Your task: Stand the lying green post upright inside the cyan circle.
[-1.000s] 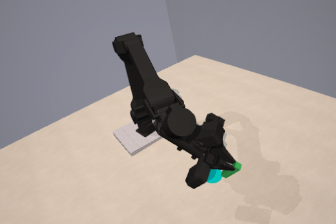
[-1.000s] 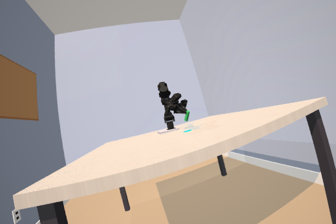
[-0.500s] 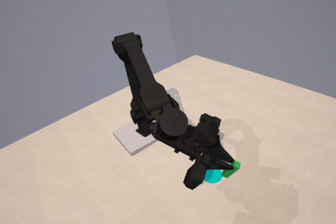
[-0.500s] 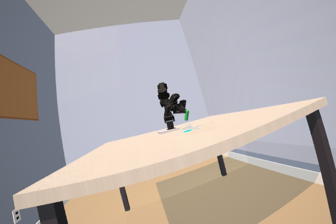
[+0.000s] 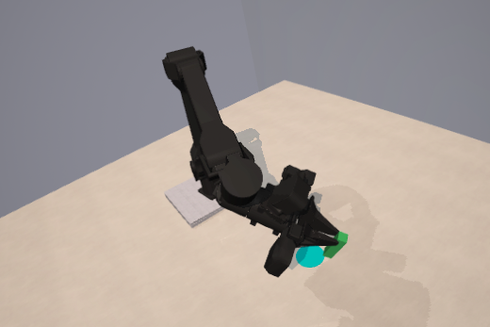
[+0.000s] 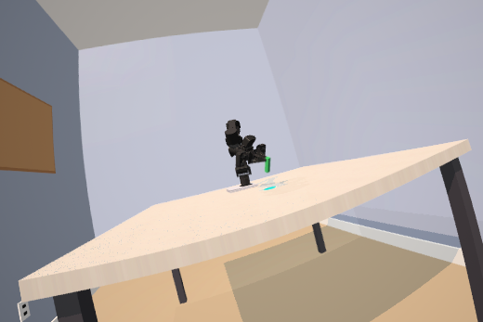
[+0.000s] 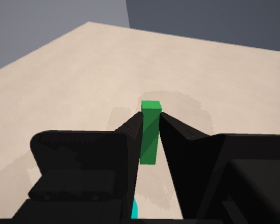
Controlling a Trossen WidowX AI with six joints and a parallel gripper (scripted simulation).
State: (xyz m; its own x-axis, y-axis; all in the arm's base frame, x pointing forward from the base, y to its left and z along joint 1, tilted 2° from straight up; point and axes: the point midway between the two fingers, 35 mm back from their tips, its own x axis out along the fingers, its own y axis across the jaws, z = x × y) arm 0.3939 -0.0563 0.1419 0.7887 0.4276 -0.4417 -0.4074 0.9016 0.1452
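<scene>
My gripper tip is 13 cm above the cyan circle, 9 cm past it and 2 cm to the right of it. From my gripper tip the other things lie so: green post 2 cm below, 1 cm behind.
</scene>
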